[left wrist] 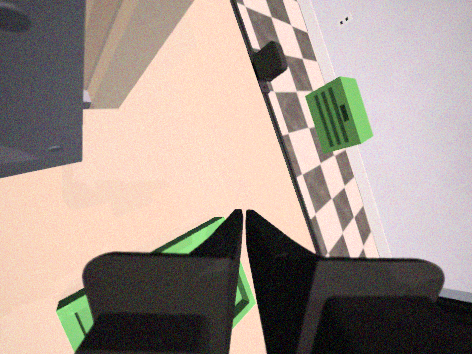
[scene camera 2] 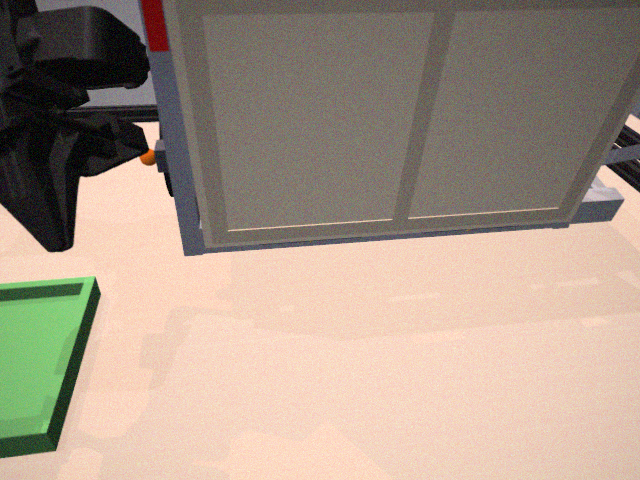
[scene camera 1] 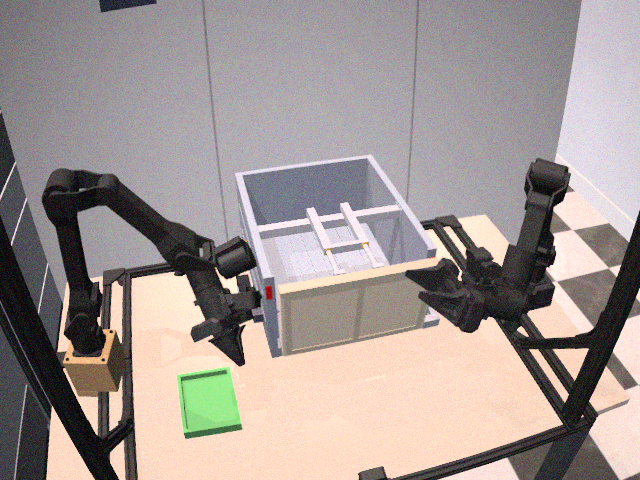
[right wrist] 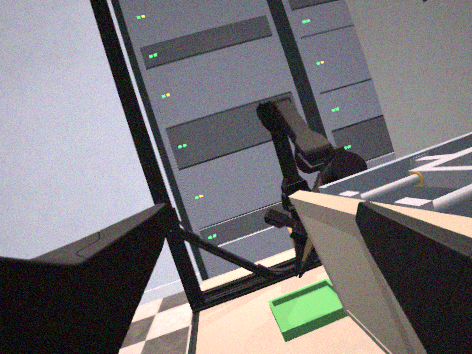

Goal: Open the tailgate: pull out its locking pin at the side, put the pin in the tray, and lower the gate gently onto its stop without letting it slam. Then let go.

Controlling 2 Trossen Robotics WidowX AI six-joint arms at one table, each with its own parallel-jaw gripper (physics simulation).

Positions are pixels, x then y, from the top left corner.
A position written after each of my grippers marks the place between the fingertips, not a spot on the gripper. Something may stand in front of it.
Scene:
My left gripper point(scene camera 2: 61, 250) is shut and holds nothing. My right gripper point(scene camera 1: 411, 283) is open, with nothing in its grasp.

